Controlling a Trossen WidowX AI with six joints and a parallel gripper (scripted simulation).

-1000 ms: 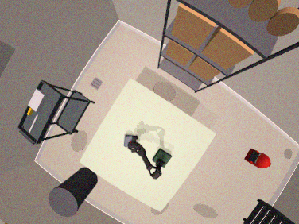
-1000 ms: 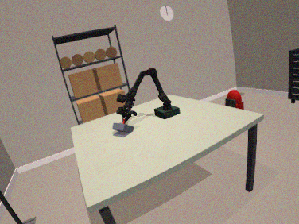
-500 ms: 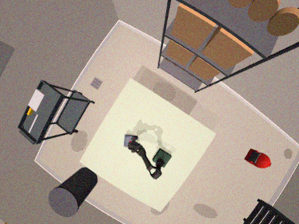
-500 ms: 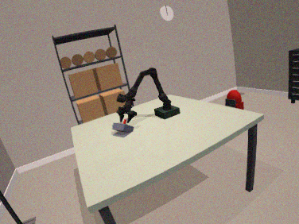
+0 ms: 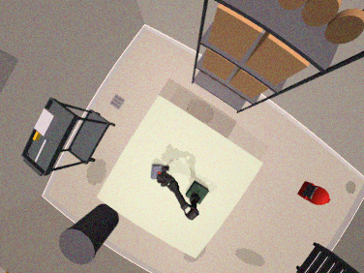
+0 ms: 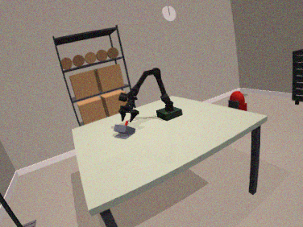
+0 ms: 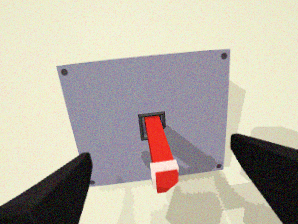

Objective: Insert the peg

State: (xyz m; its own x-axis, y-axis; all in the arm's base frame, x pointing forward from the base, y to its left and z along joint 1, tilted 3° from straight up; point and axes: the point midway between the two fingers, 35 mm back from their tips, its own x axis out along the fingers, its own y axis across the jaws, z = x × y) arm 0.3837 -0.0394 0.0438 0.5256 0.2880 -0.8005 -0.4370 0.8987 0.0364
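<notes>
The red peg is 10 mm below my gripper tip. Round my gripper tip: grey sloped panel: 40 mm ahead, 20 mm to the left, 50 mm below.
</notes>
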